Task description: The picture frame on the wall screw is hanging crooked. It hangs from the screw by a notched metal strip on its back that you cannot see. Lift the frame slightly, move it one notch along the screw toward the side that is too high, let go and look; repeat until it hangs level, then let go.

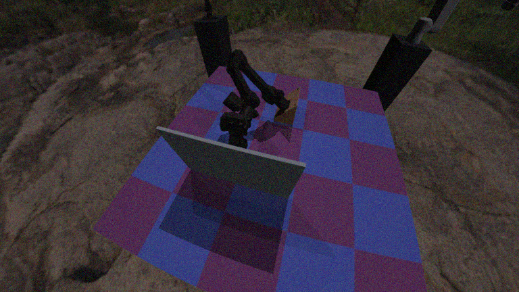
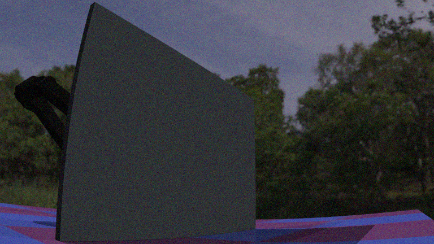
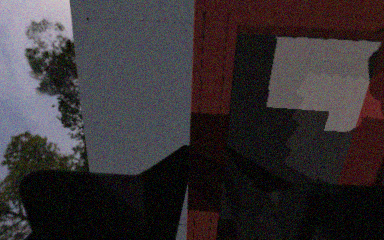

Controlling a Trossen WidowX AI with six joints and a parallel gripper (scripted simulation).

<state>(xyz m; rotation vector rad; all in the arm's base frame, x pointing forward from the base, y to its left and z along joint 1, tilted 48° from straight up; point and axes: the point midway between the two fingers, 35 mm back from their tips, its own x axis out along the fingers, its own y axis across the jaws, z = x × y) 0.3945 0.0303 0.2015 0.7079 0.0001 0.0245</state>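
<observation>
Right now my gripper tip is 1 cm short of the picture frame and 5 cm above it. Also, from my gripper tip: grey wall panel (2 cm ahead, 7 cm below).
</observation>
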